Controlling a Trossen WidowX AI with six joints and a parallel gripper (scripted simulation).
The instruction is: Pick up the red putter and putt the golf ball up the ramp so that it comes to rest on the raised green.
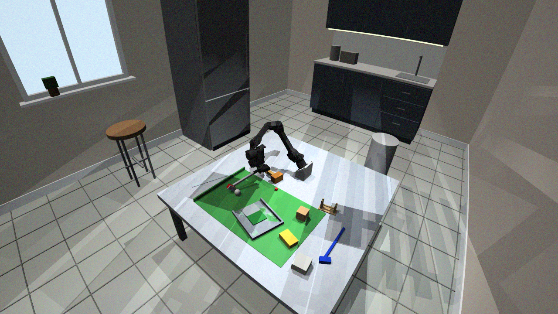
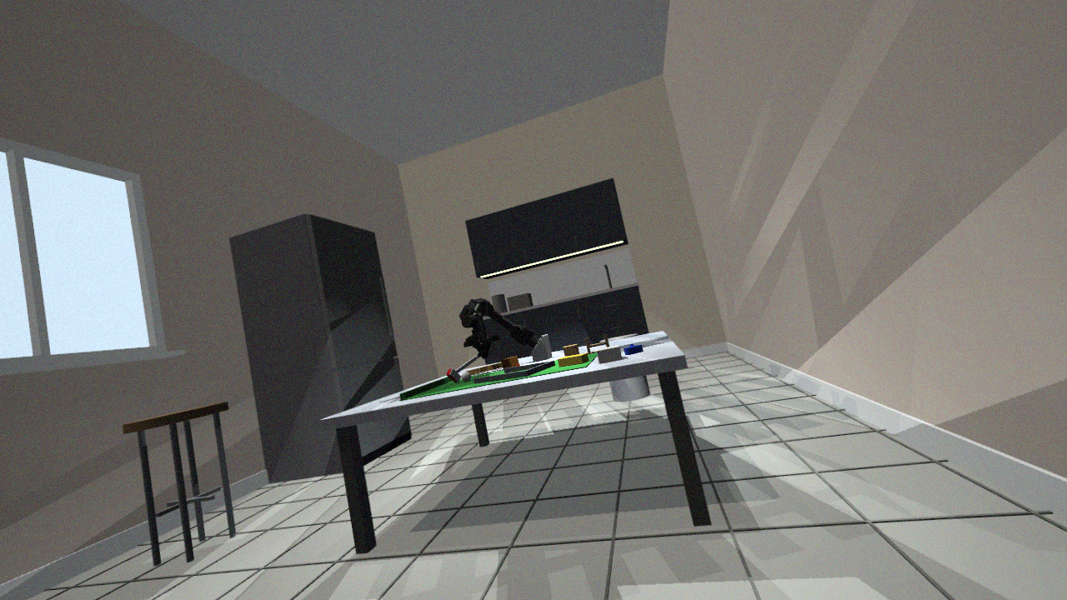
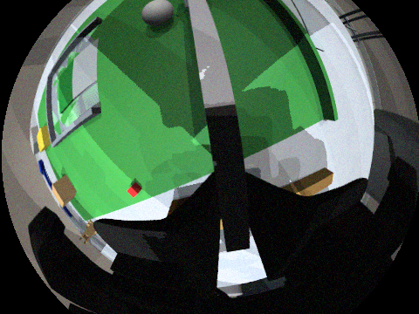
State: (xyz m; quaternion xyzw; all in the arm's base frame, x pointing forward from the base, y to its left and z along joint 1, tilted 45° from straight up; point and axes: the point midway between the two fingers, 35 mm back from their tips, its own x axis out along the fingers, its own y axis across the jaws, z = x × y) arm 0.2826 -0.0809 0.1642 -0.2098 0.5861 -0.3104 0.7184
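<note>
Now: gripper tip 160 mm to the right of the small red marker, 60 mm above it and 20 mm past it. Round my gripper tip: brown cube: 450 mm to the left, 50 mm ahead, 40 mm below; then white golf ball: 210 mm ahead, 50 mm below, 10 mm to the left; then yellow block: 500 mm to the left, 240 mm ahead, 60 mm below.
</note>
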